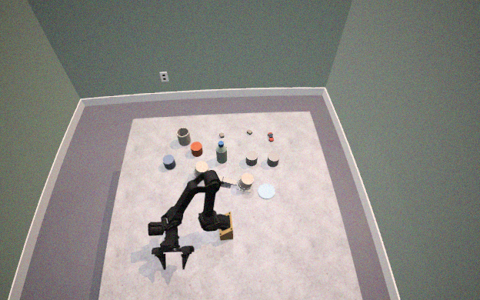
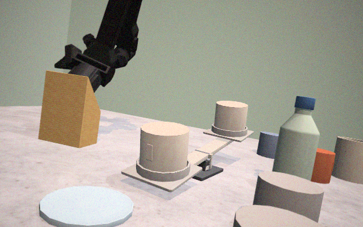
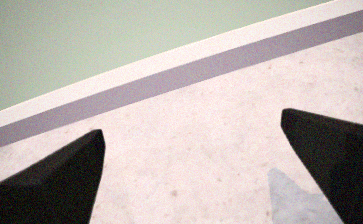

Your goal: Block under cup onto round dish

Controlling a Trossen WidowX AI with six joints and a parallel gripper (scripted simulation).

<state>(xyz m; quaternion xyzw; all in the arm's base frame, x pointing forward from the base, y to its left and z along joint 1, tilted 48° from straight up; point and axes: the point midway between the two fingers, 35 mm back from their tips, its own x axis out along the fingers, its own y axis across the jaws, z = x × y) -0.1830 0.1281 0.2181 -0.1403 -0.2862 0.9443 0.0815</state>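
Now: the beige cup 470 mm ahead of my gripper tip, 400 mm to the right of it and 90 mm below it. Round my gripper tip: balance beam 510 mm ahead, 250 mm to the right, 110 mm below; balance 520 mm ahead, 250 mm to the right, 130 mm below; pale grey block 470 mm ahead, 380 mm to the right, 110 mm below.
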